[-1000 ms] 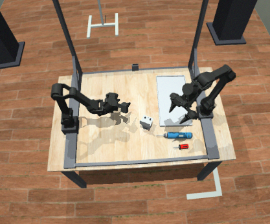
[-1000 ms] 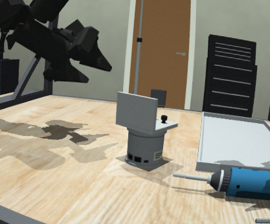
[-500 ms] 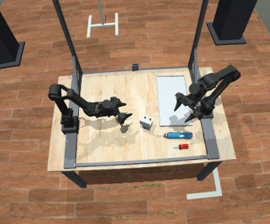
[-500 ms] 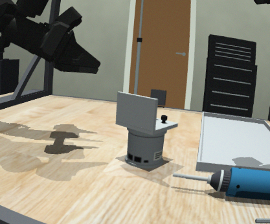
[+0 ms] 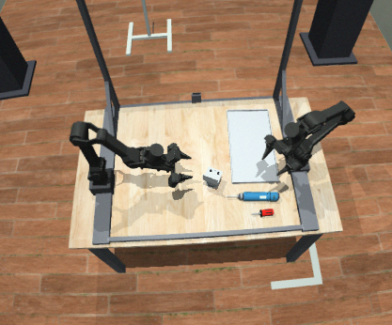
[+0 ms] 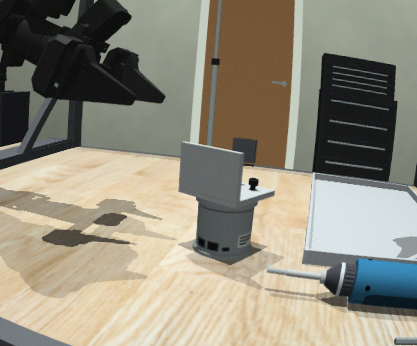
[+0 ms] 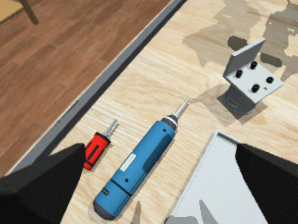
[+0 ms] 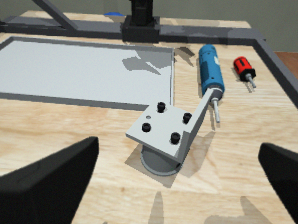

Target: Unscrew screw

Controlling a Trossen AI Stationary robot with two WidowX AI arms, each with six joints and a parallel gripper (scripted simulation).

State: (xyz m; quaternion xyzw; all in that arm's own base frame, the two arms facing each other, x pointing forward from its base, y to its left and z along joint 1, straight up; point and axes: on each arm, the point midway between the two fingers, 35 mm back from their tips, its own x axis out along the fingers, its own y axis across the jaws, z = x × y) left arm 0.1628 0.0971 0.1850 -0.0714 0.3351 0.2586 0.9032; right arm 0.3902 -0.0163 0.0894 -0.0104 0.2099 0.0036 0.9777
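My right gripper is now 130 mm above the grey joint module, 120 mm to the right of it and 10 mm short of it. Round my right hand: l-shaped bracket (120 mm to the left, 90 mm below, 10 mm ahead); then black screw (150 mm to the left, 90 mm below); then red-handled screwdriver (320 mm to the left, 190 mm ahead, 150 mm below).
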